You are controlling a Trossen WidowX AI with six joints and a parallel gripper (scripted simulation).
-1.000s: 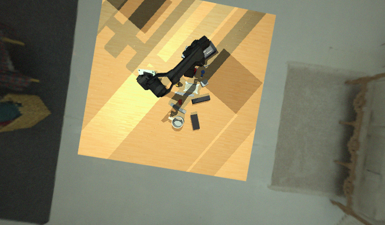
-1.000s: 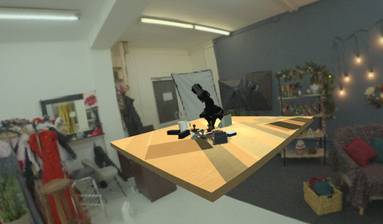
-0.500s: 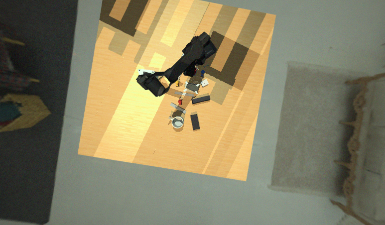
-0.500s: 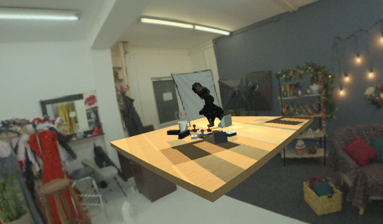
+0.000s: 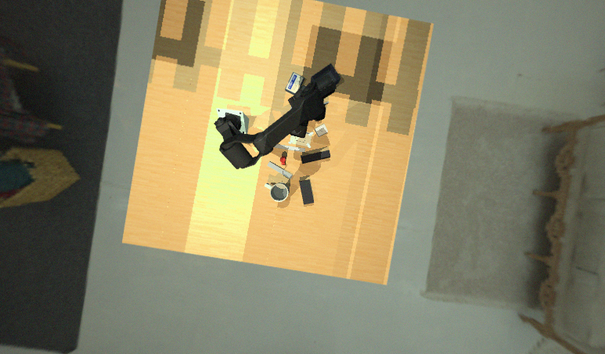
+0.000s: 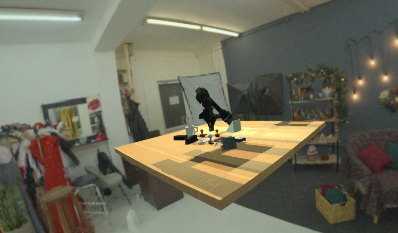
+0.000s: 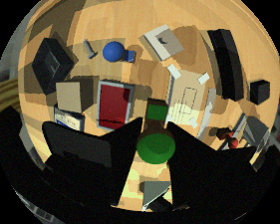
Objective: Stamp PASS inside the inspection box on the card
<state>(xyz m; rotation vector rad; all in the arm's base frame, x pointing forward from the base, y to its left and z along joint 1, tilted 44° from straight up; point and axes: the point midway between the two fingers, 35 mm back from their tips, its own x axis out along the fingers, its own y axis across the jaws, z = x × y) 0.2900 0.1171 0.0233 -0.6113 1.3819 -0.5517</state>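
Right now my gripper tip is 1 cm short of the white card, 6 cm to the left of it and 9 cm above it. The rest, counted from my gripper tip: blue-knobbed stamp (6 cm ahead, 6 cm to the left, 7 cm below); then green-knobbed PASS stamp (right at my gripper tip); then red ink pad (3 cm behind, 6 cm to the left, 9 cm below).
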